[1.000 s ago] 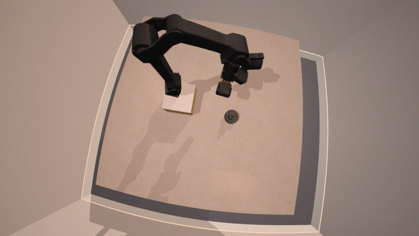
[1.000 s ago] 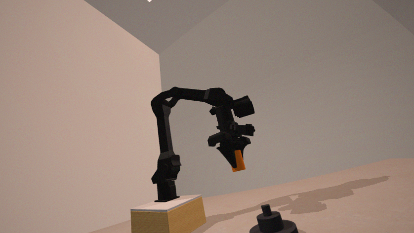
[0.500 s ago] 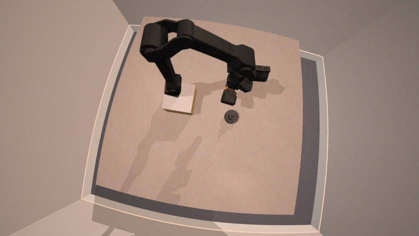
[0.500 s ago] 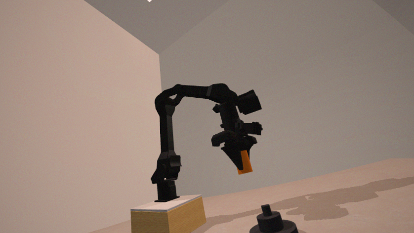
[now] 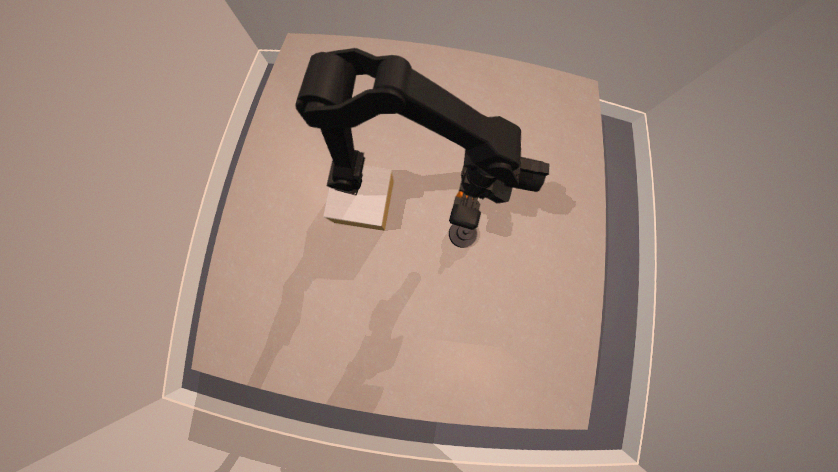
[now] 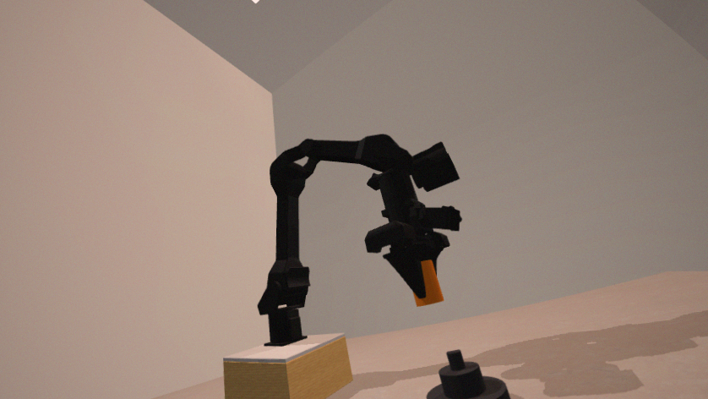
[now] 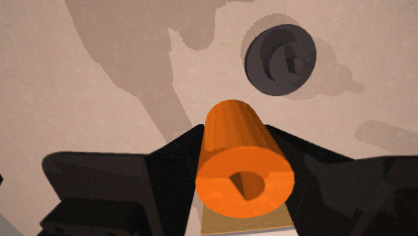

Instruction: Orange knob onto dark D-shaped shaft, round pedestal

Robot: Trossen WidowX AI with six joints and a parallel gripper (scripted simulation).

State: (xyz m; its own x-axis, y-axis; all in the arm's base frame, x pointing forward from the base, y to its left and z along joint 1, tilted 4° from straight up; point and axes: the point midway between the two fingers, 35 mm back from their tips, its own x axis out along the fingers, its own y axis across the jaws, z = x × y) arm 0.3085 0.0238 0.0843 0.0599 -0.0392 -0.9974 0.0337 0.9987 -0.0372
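Right now my gripper tip is 4 cm short of the round dark pedestal, 7 cm to the left of it and 9 cm above it. The rest, counted from my gripper tip: orange knob (2 cm above).
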